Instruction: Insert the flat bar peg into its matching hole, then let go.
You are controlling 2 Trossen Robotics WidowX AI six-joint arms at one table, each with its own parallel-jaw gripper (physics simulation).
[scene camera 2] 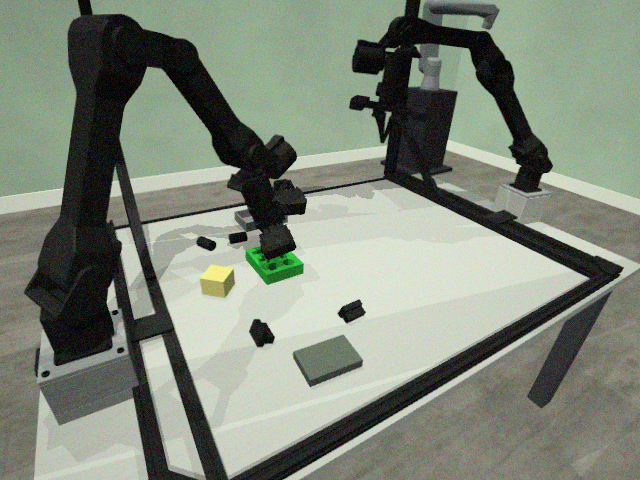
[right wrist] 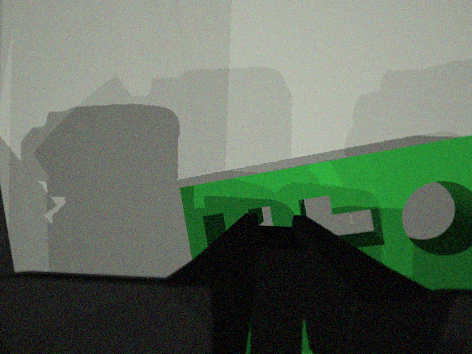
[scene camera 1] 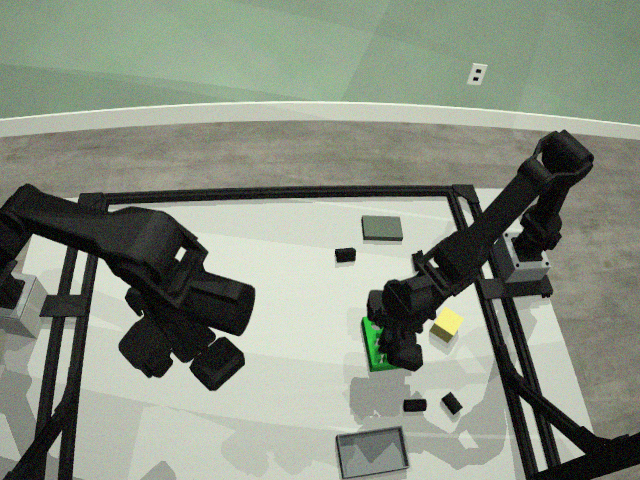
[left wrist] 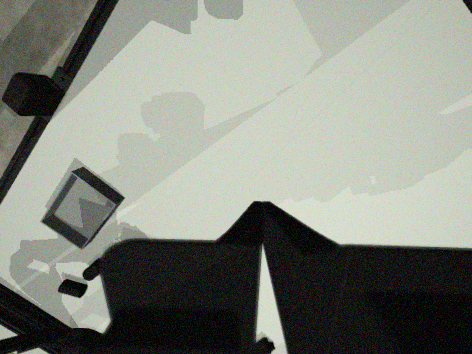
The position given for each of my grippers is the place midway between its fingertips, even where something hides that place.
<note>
My left gripper (scene camera 1: 193, 354) is shut and holds nothing. A grey tray (scene camera 1: 386, 446), a grey slab (scene camera 2: 320, 362) and a yellow cube (scene camera 2: 217, 281) rest on the table. Further things: my right gripper (scene camera 1: 379, 348) and a green hole block (scene camera 2: 287, 265).
The green hole block shows as well in the right wrist view (right wrist: 383, 181) and in scene camera 1 (scene camera 1: 370, 335). The grey tray also shows in the left wrist view (left wrist: 83, 205). The grey slab also shows in scene camera 1 (scene camera 1: 379, 228). The left wrist view does not show the green hole block, which is hidden by my left gripper. The right wrist view misses the yellow cube: it is out of frame.
</note>
